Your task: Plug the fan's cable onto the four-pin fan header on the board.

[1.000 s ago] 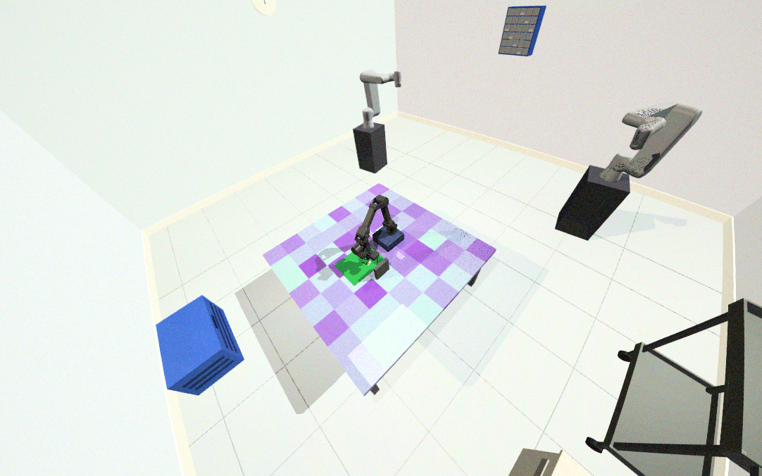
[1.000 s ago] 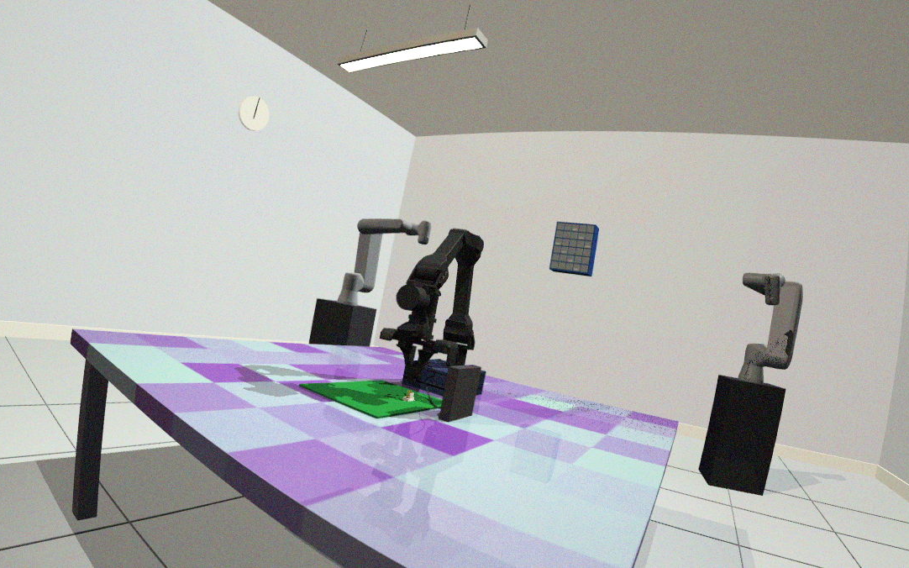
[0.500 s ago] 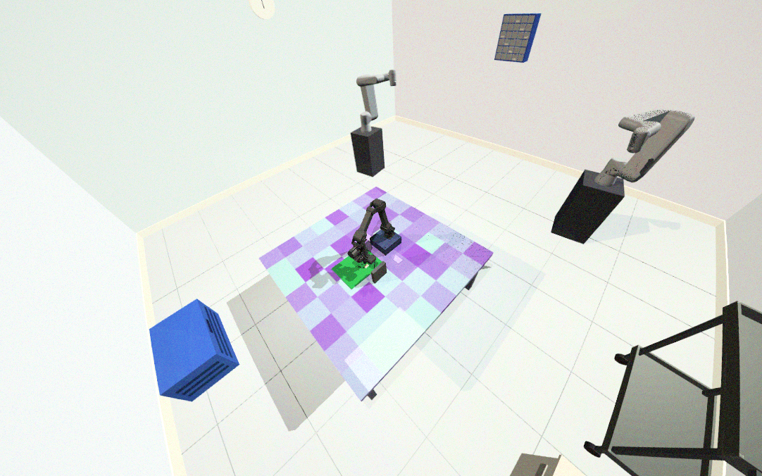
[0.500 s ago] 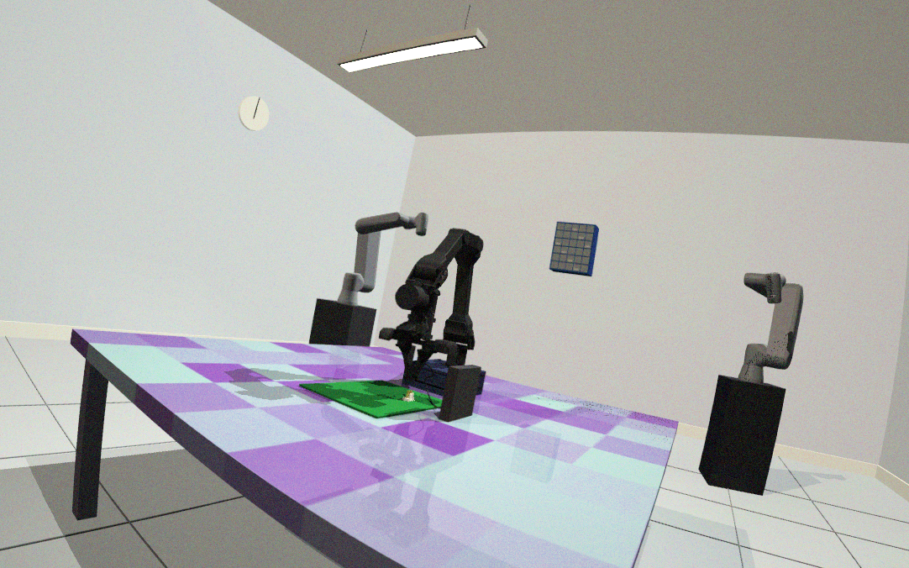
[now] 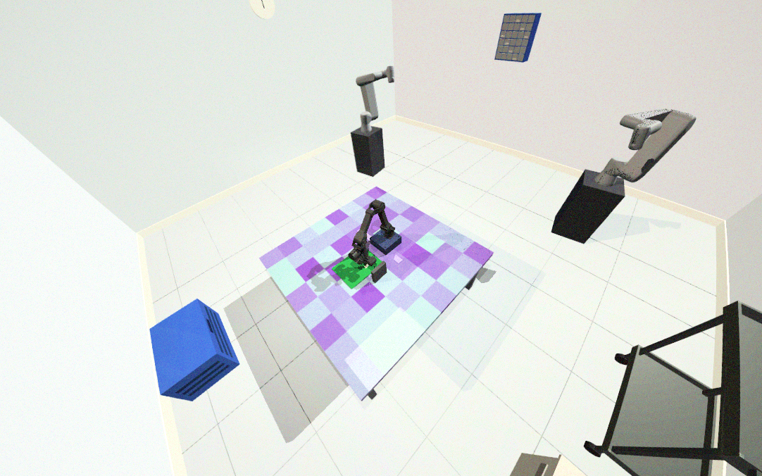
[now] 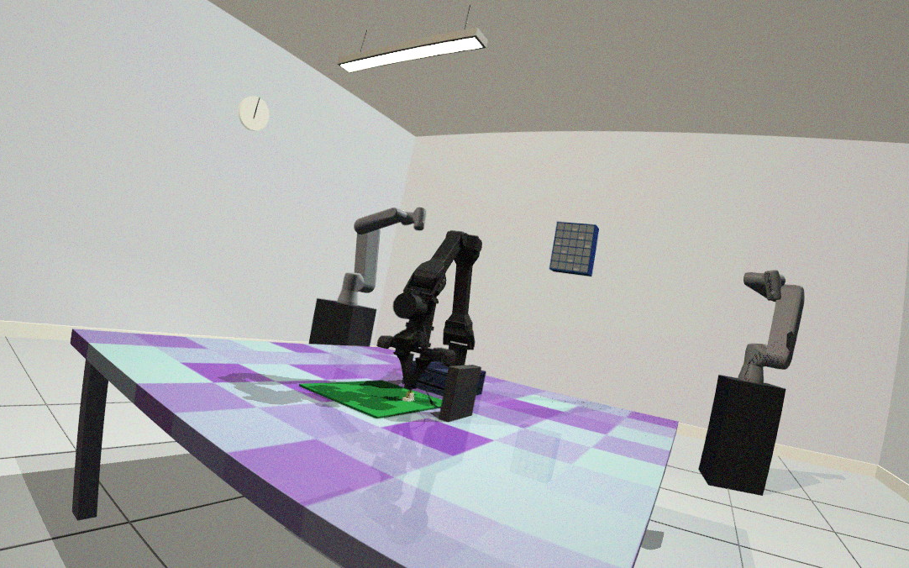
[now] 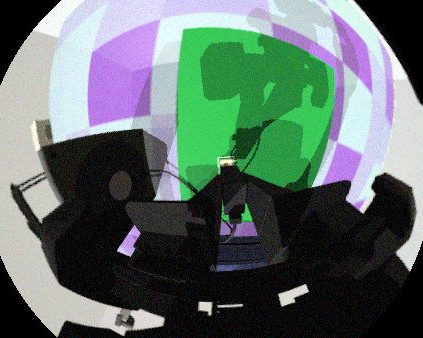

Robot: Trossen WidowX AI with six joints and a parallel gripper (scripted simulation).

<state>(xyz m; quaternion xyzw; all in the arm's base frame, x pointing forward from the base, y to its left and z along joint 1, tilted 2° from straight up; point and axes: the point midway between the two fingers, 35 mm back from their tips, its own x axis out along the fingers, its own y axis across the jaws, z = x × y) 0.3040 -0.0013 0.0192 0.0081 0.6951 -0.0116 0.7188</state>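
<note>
The black plug lies 10 mm behind my gripper tip and 10 mm above it. Round my gripper tip: green board 20 mm ahead, 60 mm to the right, 60 mm below; dark fan block 10 mm ahead, 130 mm to the left, 10 mm above; cream four-pin header 10 mm behind, 40 mm below.
</note>
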